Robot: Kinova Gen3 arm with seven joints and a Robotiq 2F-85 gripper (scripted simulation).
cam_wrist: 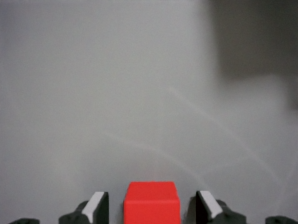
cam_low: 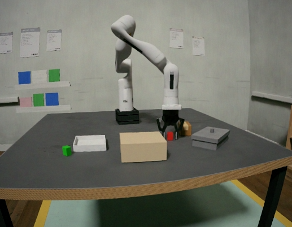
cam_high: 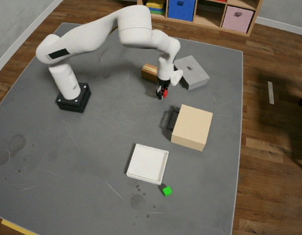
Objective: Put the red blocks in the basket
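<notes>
The white basket lies 10 cm ahead of my hand, 37 cm to the right of it and 1 cm below it. Round my hand: blue block (13 cm behind, 9 cm to the left); then cardboard box (11 cm behind, 9 cm to the left, 2 cm above); then metal box (7 cm ahead, 19 cm to the left, 1 cm above).
</notes>
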